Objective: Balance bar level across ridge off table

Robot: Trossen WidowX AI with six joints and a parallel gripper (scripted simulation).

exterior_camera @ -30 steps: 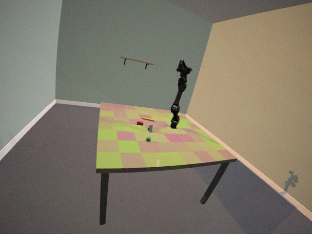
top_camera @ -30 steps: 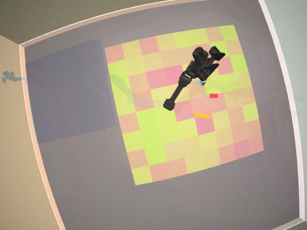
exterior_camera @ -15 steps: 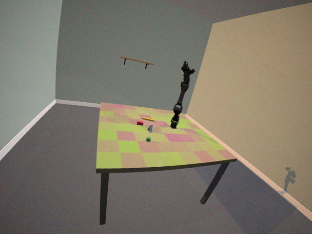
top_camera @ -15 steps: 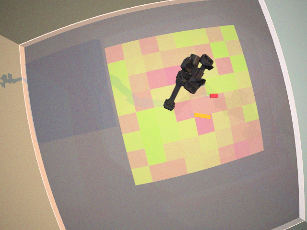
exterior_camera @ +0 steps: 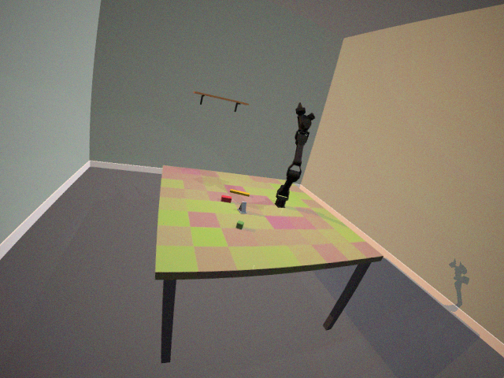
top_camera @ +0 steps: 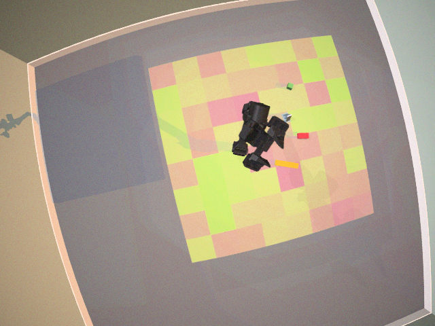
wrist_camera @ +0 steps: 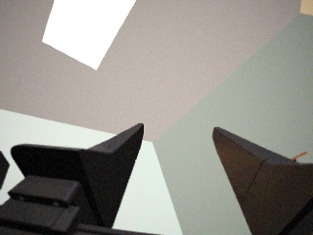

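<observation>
Now: the orange bar 73 cm below my gripper tip, 25 cm ahead of it and 8 cm to the right of it. Round my gripper tip: red block (72 cm below, 40 cm ahead, 7 cm to the left); then green cube (72 cm below, 40 cm to the left, 40 cm ahead).
</observation>
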